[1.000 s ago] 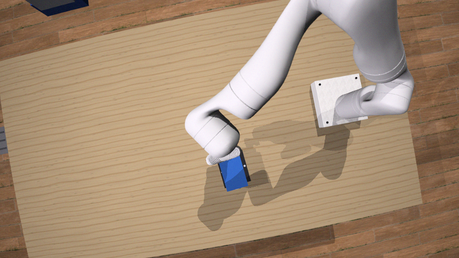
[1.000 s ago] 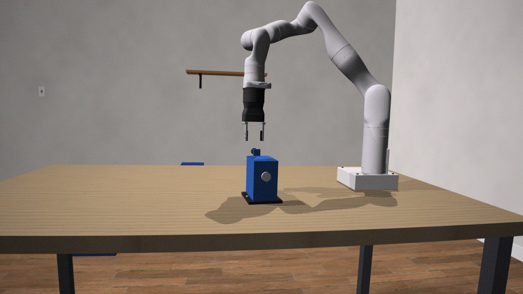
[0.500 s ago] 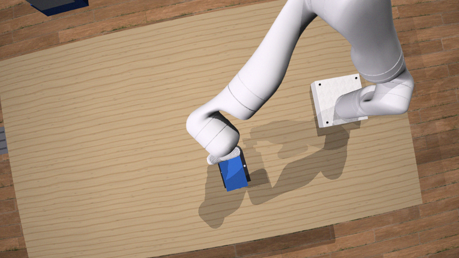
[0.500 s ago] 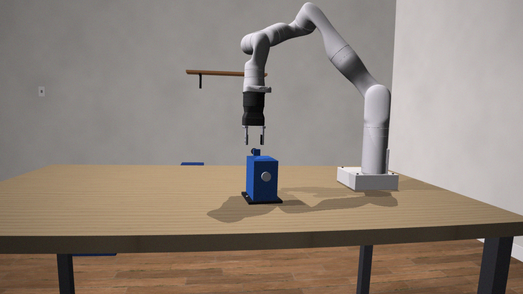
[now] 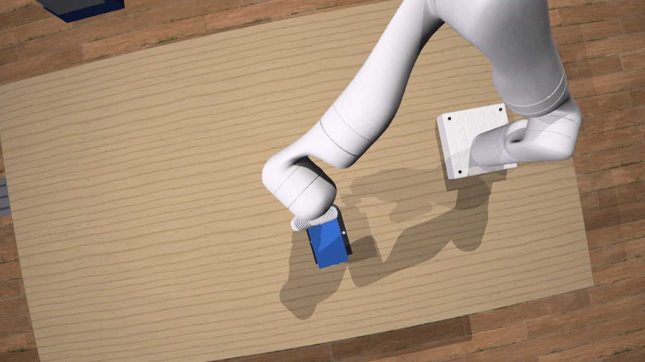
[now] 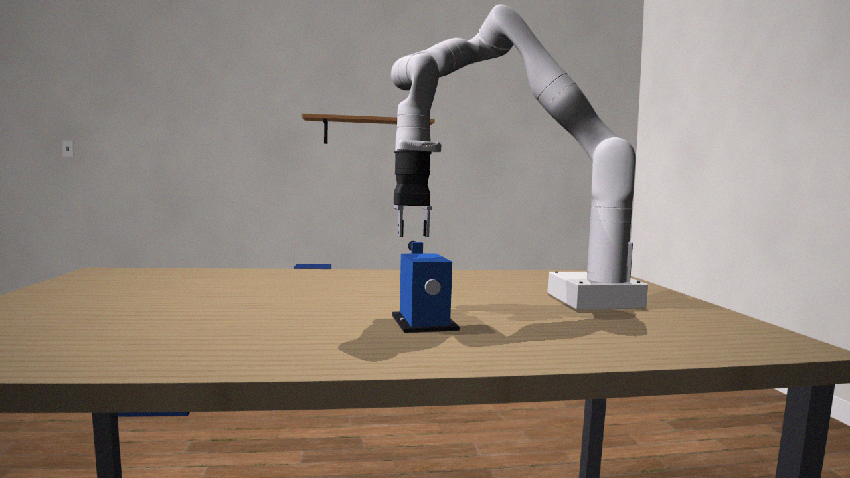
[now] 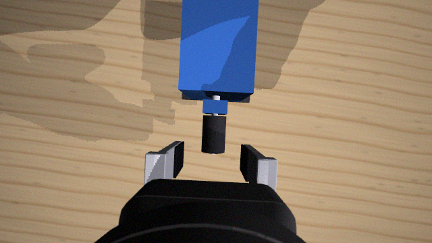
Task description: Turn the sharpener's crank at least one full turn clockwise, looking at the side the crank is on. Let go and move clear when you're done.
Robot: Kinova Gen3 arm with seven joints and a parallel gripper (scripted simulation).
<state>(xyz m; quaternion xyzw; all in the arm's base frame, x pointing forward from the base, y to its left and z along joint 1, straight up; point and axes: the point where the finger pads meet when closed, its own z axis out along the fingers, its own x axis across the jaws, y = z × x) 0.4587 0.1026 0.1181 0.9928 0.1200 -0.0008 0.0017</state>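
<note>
My hand is 40 mm above the black handle and 20 mm to the right of it. The rest, counted from my hand: crank (40 mm below, 20 mm to the left, 10 mm behind).
</note>
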